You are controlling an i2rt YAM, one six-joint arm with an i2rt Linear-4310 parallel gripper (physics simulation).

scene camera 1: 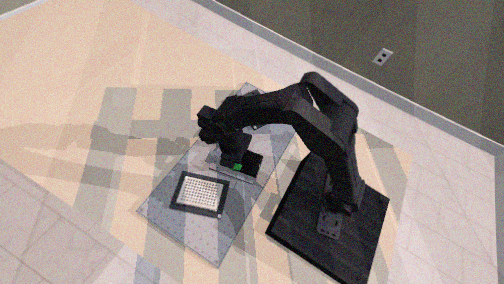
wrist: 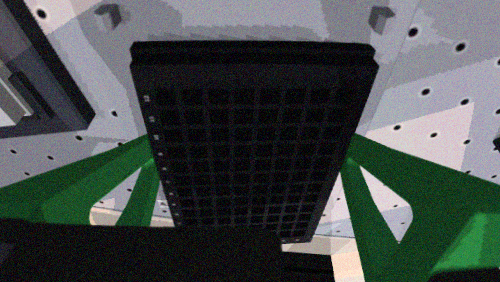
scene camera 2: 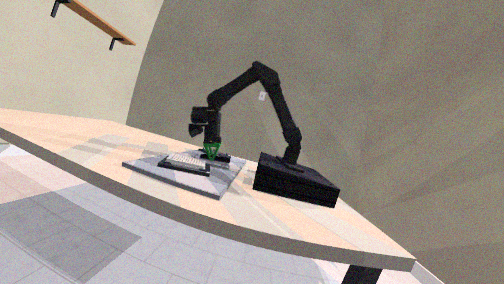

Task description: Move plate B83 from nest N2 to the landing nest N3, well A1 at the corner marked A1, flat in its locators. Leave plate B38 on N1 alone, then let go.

In view: my gripper point(wrist: 250, 141) and a grey nest with pegs point(wrist: 109, 37).
